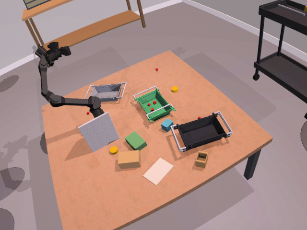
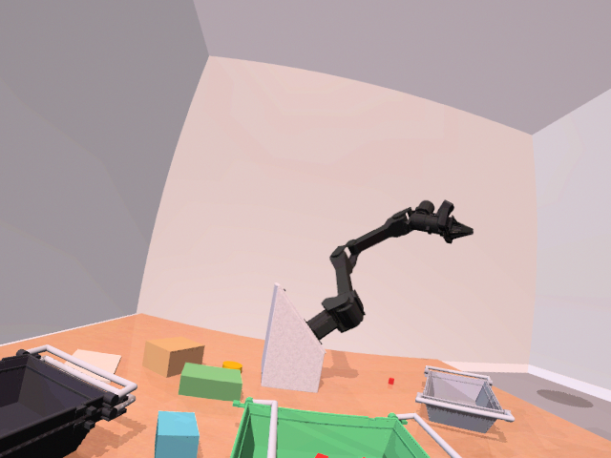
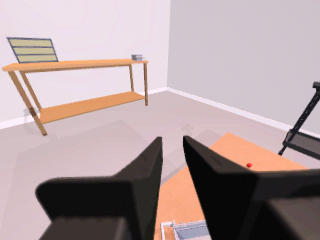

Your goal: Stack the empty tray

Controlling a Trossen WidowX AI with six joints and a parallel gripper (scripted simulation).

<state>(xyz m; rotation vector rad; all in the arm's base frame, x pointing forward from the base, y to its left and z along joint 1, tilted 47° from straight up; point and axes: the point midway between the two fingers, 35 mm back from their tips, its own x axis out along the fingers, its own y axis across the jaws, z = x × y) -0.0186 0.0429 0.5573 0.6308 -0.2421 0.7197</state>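
The grey tray is 440 mm below my gripper tip, 130 mm ahead of it and 110 mm to the right of it. From my gripper tip the other things lie so: white sheet (930 mm to the right, 480 mm below, 80 mm ahead); then blue cube (700 mm to the right, 460 mm below, 310 mm ahead); then green block (680 mm to the right, 470 mm below, 80 mm ahead).
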